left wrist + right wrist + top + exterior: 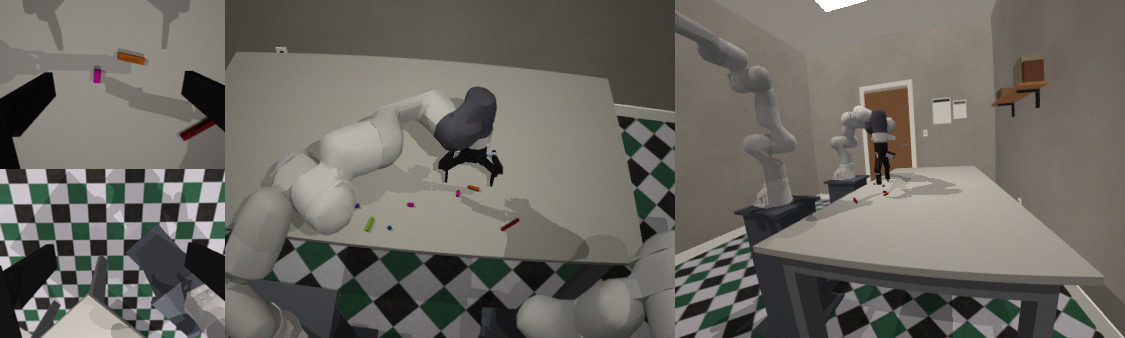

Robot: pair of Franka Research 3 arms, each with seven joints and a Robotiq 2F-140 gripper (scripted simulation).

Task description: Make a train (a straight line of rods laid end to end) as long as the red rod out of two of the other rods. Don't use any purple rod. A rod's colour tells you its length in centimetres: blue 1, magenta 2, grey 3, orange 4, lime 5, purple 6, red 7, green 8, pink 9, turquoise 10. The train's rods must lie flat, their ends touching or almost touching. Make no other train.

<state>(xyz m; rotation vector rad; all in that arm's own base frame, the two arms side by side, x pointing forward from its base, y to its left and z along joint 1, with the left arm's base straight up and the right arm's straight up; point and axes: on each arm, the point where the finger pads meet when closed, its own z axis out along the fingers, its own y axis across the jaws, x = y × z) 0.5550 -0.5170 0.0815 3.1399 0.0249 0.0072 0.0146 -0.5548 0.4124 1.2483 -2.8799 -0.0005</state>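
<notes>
The purple rod is 110 mm behind my left hand, 380 mm to the left of it and 80 mm below it. Round my left hand: small blue rod (170 mm behind, 240 mm to the left, 80 mm below); red rod (110 mm behind, 150 mm to the right, 80 mm below); orange rod (20 mm ahead, 20 mm to the right, 80 mm below).
</notes>
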